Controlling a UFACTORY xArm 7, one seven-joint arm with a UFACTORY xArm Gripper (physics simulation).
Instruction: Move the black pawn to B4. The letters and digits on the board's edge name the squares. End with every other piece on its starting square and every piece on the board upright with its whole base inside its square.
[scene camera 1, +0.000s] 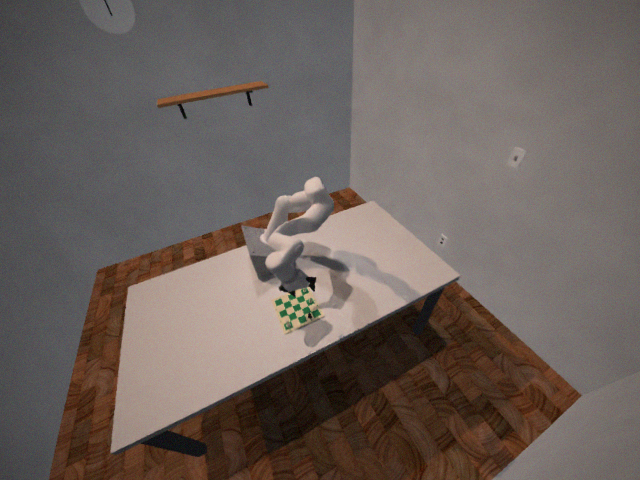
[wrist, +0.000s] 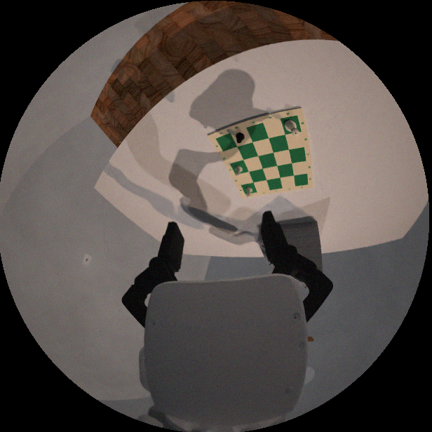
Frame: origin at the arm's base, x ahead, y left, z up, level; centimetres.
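Where they show: gripper, between the fingertips: (scene camera 1: 304, 290).
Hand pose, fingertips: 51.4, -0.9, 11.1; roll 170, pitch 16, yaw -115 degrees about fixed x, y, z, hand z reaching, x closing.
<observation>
Things, the pixels of their centre, and the offset from my fingertips, as dx, dy, dz. Level surfaces: height alone.
- cream board, middle of its body: (scene camera 1: 297, 307) -8.1, -2.9, -23.6
- black pawn, middle of its body: (scene camera 1: 309, 315) +0.1, +0.5, -21.7
- white table, height of its surface: dz -23.9
The green and cream board (scene camera 1: 296, 312) (wrist: 282, 157) lies on the table. The black pawn (scene camera 1: 309, 315) (wrist: 240, 137) is on a cream square beside a green corner square, in the board's top row in the wrist view. Its label is too small to read surely. Three pale pieces are on green squares: a taller one (scene camera 1: 287, 324) (wrist: 291, 126) in a corner, a small one (scene camera 1: 310, 301) (wrist: 238, 169) at the side and another (scene camera 1: 304, 290) (wrist: 248, 190) in another corner. My gripper (scene camera 1: 299, 288) (wrist: 220, 226) is open and empty, above and off the board's arm-base side.
The white table (scene camera 1: 196, 330) (wrist: 360, 125) carries the board. The grey wedge-shaped arm base (scene camera 1: 254, 246) (wrist: 302, 242) stands at the table's back edge. The arm's shadows fall beside the board. A wooden shelf (scene camera 1: 211, 94) is on the wall behind.
</observation>
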